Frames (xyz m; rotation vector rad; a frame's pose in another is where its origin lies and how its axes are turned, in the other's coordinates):
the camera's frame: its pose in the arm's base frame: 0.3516 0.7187 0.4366 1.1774 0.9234 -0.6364
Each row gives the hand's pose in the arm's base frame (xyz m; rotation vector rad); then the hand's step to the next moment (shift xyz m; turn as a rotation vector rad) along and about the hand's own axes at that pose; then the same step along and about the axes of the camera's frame.
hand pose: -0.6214 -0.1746 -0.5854 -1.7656 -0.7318 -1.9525
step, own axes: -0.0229 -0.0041 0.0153 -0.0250 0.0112 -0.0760
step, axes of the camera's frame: 0.0258 0.0024 -0.0103 -0.0026 -0.0709 0.0387
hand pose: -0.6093 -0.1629 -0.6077 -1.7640 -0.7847 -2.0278
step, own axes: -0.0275 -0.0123 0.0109 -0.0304 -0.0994 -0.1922
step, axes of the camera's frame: 0.0282 -0.0049 -0.0144 -0.0497 -0.2116 -0.0225
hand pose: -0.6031 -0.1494 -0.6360 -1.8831 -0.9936 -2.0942
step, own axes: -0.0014 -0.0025 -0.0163 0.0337 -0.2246 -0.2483
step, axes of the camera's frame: -0.0058 -0.0152 0.0032 -0.1207 -0.2835 -0.1353
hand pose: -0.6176 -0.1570 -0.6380 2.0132 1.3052 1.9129
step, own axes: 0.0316 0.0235 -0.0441 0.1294 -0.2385 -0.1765
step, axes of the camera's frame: -0.0572 -0.0059 0.0136 -0.1406 -0.1961 -0.2158
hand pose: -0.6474 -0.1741 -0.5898 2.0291 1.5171 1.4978
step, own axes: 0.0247 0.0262 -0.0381 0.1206 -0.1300 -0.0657
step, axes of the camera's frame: -0.0510 0.0096 0.0075 -0.0766 -0.0661 -0.1598
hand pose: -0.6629 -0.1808 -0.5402 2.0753 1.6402 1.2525
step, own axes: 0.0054 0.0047 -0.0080 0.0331 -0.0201 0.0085
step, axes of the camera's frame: -0.0102 0.0033 0.0000 -0.0003 0.0042 -0.0394
